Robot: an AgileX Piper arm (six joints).
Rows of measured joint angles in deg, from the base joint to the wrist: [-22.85 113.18 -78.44 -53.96 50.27 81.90]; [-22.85 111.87 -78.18 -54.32 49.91 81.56]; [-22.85 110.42 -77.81 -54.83 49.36 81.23]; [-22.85 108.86 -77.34 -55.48 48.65 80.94]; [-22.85 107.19 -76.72 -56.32 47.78 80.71]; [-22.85 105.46 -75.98 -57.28 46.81 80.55]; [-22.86 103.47 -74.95 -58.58 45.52 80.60]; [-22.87 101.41 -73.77 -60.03 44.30 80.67]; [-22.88 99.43 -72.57 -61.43 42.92 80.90]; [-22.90 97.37 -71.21 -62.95 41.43 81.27]
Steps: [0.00 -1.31 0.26 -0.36 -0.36 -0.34]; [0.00 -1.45 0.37 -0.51 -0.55 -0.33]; [0.00 -1.56 0.47 -0.65 -0.71 -0.29]; [0.00 -1.67 0.62 -0.84 -0.87 -0.23]; [0.00 -1.73 0.74 -0.96 -0.97 -0.16]; [-0.01 -1.99 1.03 -1.30 -1.29 0.05]; [-0.01 -2.06 1.18 -1.45 -1.22 0.07]; [-0.01 -1.98 1.20 -1.40 -1.38 0.23]; [-0.02 -2.06 1.36 -1.52 -1.49 0.37]
